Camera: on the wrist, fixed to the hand. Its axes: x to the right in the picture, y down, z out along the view.
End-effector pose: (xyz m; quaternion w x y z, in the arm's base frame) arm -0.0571 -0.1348 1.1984 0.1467 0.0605 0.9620 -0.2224
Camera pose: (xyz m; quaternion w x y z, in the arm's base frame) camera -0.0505 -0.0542 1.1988 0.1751 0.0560 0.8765 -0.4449
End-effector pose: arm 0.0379 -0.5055 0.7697 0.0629 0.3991 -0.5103 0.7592
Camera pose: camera -0.0161 -0.5107 0.7096 0.0393 -0.4563 0.3137 -0.8318
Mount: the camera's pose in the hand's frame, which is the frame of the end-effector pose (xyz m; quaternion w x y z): -0.0023 0.0731 -0.0346 0.9712 0.2307 -0.0543 -0.0255
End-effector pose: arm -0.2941 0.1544 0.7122 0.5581 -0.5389 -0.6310 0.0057
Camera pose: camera -0.2207 0.1629 0.6791 0.6322 -0.3782 -0.6555 0.1661
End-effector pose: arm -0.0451 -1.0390 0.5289 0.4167 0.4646 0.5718 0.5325
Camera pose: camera -0.0718 -1.0488 0.6046 0.3421 0.5617 0.6674 0.3494
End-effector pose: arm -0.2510 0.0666 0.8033 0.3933 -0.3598 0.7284 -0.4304
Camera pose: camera -0.2941 0.1076 0.7485 0.4936 -0.3006 0.5776 -0.5765
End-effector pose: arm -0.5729 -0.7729 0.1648 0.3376 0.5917 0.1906 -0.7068
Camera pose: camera -0.4969 -0.8003 0.1687 0.1837 0.6093 0.0188 -0.7711
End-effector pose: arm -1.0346 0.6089 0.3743 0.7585 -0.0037 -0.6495 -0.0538
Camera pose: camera -0.9946 0.6791 0.3713 0.7008 0.1850 -0.6844 0.0784
